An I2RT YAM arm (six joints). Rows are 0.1 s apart.
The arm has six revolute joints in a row. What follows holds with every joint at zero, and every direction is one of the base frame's. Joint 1 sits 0.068 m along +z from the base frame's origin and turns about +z. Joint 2 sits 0.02 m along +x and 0.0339 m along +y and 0.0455 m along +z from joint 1 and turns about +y. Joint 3 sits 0.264 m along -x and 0.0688 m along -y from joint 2 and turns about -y. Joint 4 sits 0.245 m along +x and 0.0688 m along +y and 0.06 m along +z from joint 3 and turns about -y. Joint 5 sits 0.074 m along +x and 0.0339 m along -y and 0.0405 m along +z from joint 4 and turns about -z. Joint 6 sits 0.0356 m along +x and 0.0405 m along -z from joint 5 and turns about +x. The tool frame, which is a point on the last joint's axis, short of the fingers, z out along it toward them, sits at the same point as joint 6; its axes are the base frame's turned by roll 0, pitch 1.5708 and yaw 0 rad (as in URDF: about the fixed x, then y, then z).
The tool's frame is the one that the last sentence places.
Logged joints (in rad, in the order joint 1, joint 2, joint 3, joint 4, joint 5, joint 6), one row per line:
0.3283 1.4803 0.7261 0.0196 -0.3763 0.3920
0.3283 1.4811 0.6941 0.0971 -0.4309 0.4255
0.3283 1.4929 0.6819 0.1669 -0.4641 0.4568
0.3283 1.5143 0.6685 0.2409 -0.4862 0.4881
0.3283 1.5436 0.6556 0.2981 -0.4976 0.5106
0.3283 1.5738 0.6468 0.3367 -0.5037 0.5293
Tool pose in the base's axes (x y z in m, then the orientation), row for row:
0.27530 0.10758 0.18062 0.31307 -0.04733 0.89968 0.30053
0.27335 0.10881 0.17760 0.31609 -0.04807 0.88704 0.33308
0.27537 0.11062 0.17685 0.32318 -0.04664 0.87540 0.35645
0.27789 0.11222 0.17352 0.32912 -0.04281 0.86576 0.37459
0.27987 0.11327 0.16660 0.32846 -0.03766 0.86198 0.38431
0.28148 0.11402 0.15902 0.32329 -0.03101 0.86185 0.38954
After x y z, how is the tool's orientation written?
As a quaternion, w x y z.
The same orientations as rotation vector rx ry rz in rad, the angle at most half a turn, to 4 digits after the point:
-0.1248 2.3728 0.7926
-0.1266 2.3359 0.8771
-0.1224 2.2973 0.9354
-0.1120 2.2654 0.9802
-0.0986 2.2562 1.0059
-0.0814 2.2616 1.0222

